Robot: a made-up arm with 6 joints.
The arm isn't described. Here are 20 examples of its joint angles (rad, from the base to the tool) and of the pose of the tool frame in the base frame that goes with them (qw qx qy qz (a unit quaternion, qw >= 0); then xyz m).
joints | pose
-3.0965 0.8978 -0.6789 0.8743 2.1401 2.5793 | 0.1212 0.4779 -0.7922 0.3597 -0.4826 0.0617 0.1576
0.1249 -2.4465 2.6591 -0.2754 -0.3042 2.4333 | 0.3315 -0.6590 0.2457 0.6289 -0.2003 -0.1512 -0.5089
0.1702 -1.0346 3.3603 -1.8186 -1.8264 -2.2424 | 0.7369 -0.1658 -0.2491 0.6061 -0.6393 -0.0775 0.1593
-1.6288 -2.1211 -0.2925 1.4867 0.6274 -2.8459 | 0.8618 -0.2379 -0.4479 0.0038 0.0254 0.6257 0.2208
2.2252 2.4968 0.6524 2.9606 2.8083 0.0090 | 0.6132 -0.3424 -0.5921 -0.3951 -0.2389 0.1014 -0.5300
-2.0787 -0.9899 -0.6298 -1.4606 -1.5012 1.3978 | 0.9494 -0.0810 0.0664 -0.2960 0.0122 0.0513 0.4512
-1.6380 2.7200 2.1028 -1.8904 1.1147 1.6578 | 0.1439 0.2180 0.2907 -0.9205 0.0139 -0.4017 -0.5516
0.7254 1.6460 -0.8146 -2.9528 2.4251 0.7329 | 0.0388 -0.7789 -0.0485 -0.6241 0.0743 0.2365 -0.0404
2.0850 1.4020 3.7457 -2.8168 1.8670 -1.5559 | 0.5965 -0.2596 -0.5725 0.4991 -0.2441 0.1817 0.5363
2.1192 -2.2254 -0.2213 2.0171 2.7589 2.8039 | 0.1410 -0.4436 -0.0364 0.8843 0.2823 -0.5697 0.1429
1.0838 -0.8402 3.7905 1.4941 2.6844 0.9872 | 0.4700 0.3311 -0.4834 0.6601 -0.1135 -0.2357 0.1702
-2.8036 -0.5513 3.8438 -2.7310 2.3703 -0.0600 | 0.7808 0.1587 -0.4929 0.3497 0.4252 0.0231 0.3025
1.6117 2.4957 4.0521 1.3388 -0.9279 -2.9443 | 0.0566 0.9391 0.0999 0.3238 0.0228 0.1731 0.1321
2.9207 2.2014 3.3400 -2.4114 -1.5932 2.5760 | 0.2996 -0.8196 0.3736 -0.3145 -0.6187 0.0397 0.1653
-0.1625 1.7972 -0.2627 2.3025 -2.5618 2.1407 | 0.8924 0.1550 -0.3571 -0.2283 0.4132 0.0203 -0.2619
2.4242 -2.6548 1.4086 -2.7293 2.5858 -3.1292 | 0.2234 0.6865 -0.0472 0.6904 0.2766 -0.3994 -0.4781
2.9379 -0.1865 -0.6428 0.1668 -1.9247 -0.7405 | 0.4222 -0.8303 0.1615 0.3260 -0.1875 0.1696 0.5392
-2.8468 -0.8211 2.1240 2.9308 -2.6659 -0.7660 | 0.3328 0.0011 0.9199 -0.2076 0.6963 0.0786 0.5579
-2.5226 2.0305 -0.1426 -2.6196 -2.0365 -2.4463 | 0.5099 -0.0754 0.1910 -0.8353 -0.0937 -0.2051 -0.2672
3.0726 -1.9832 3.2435 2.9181 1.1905 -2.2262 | 0.3874 0.8031 0.0625 -0.4484 0.2488 -0.1443 -0.2843
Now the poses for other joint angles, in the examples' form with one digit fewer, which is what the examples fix.
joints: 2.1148 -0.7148 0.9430 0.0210 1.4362 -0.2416
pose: 0.092 -0.861 0.494 -0.080 0.293 -0.234 0.887
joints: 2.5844 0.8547 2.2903 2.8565 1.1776 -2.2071
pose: 0.183 0.056 -0.442 0.877 -0.386 0.093 0.842
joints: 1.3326 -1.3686 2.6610 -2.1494 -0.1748 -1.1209
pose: 0.468 0.382 0.268 -0.751 -0.251 -0.734 0.095
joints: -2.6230 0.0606 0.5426 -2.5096 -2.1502 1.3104
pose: 0.920 -0.349 -0.157 -0.078 -0.261 -0.270 0.760
